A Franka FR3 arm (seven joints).
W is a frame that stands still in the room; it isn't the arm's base.
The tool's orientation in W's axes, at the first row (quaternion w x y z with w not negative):
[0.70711, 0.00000, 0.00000, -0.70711]
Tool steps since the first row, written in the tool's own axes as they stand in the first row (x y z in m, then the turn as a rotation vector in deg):
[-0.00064, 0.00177, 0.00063, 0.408, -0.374, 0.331]
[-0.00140, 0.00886, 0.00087, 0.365, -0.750, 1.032]
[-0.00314, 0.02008, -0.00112, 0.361, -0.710, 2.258]
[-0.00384, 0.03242, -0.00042, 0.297, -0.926, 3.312]
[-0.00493, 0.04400, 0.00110, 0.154, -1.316, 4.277]
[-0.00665, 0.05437, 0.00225, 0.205, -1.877, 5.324]
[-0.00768, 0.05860, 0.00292, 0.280, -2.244, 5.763]
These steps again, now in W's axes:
[0.00177, 0.00064, 0.00063, -0.374, -0.408, 0.331]
[0.00886, 0.00140, 0.00087, -0.750, -0.365, 1.032]
[0.02008, 0.00314, -0.00112, -0.710, -0.361, 2.258]
[0.03242, 0.00384, -0.00042, -0.926, -0.297, 3.312]
[0.04400, 0.00493, 0.00110, -1.316, -0.154, 4.277]
[0.05437, 0.00665, 0.00225, -1.877, -0.205, 5.324]
[0.05860, 0.00768, 0.00292, -2.244, -0.280, 5.763]

